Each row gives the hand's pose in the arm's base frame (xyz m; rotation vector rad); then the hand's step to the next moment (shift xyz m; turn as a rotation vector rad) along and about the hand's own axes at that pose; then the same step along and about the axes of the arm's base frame.
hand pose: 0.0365 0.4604 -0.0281 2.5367 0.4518 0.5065
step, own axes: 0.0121 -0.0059 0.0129 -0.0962 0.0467 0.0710
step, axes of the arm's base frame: 0.0149 0.0044 -0.0103 -0.0433 -0.1065 -0.0570
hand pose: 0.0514 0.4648 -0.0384 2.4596 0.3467 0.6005
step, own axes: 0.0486 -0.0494 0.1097 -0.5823 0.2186 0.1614
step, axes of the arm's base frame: 0.0904 0.0054 -0.0930 -0.4008 -0.4663 -0.1867
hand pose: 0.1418 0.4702 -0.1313 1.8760 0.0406 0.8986
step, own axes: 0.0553 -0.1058 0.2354 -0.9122 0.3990 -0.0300
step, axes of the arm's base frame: 0.2175 -0.1085 -0.1030 -0.8164 -0.5390 -0.1877
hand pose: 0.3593 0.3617 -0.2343 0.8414 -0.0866 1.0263
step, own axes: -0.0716 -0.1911 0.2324 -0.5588 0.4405 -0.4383
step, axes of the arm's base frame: 0.1820 -0.2493 0.0196 -0.7828 -0.0087 -0.2926
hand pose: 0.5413 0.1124 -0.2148 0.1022 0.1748 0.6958
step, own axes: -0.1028 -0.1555 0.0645 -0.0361 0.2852 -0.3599
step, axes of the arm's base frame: 0.0327 -0.1873 0.0526 -0.2761 0.2071 -0.3050
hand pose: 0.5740 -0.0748 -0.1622 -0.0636 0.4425 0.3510
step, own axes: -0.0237 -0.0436 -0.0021 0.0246 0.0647 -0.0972
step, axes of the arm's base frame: -0.0058 -0.0487 0.0076 -0.0413 0.0553 -0.0973
